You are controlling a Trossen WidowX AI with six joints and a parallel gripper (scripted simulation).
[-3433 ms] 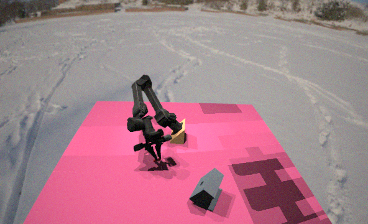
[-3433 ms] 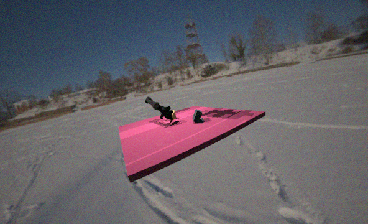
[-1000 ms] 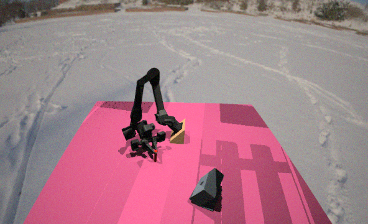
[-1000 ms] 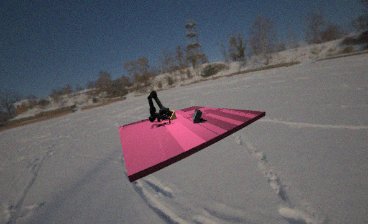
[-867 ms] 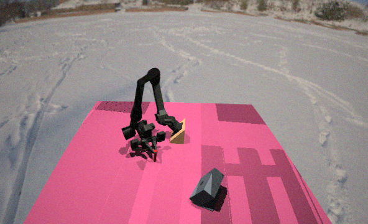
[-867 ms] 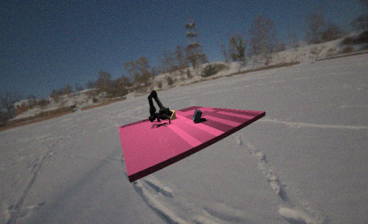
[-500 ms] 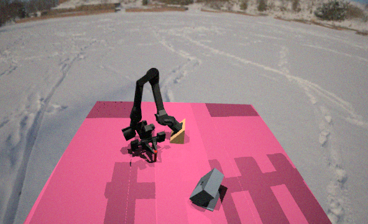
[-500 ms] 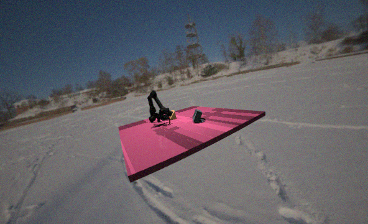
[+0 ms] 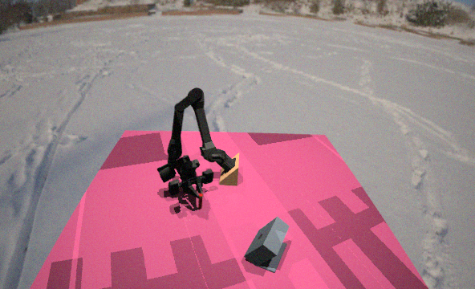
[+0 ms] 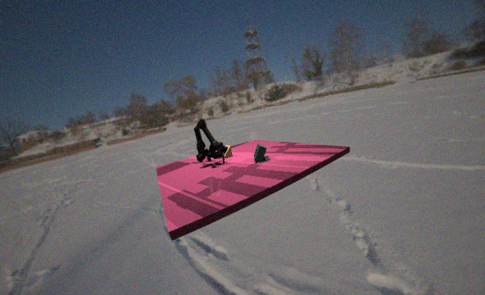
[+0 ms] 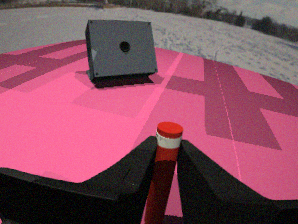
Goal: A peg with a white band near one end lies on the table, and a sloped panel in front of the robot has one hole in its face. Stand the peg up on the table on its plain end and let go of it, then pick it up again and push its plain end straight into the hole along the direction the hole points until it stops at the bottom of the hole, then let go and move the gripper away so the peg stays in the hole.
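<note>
My gripper tip is now 1 cm above the red peg. Also, from my gripper tip: grey sloped panel: 24 cm to the left, 18 cm ahead, 1 cm below.
</note>
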